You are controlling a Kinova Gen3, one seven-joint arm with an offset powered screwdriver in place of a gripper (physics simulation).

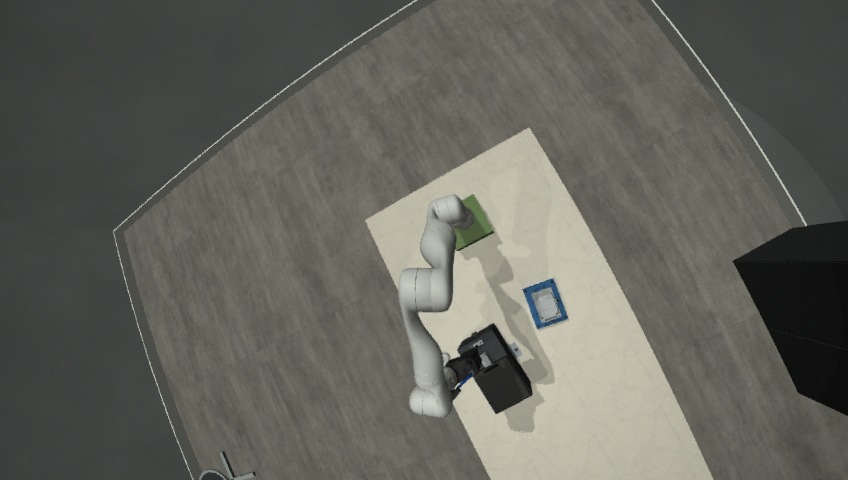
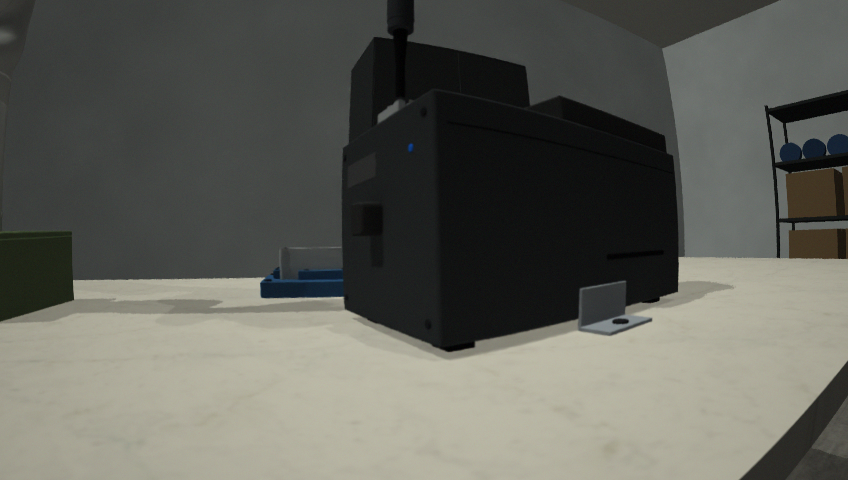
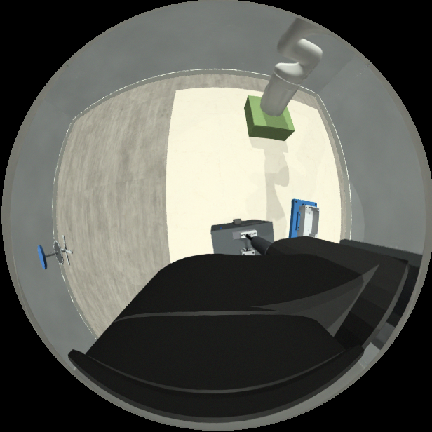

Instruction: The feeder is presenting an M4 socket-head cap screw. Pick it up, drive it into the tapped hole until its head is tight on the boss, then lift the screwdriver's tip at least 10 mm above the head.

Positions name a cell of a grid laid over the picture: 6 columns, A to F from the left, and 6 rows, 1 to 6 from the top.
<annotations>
A blue fixture (image 2: B4) is 0.52 m from the lens. A black screw feeder (image 2: D3): 0.23 m from the lens. The marked spots on the black screw feeder and the blue fixture are 0.34 m apart.
</annotations>
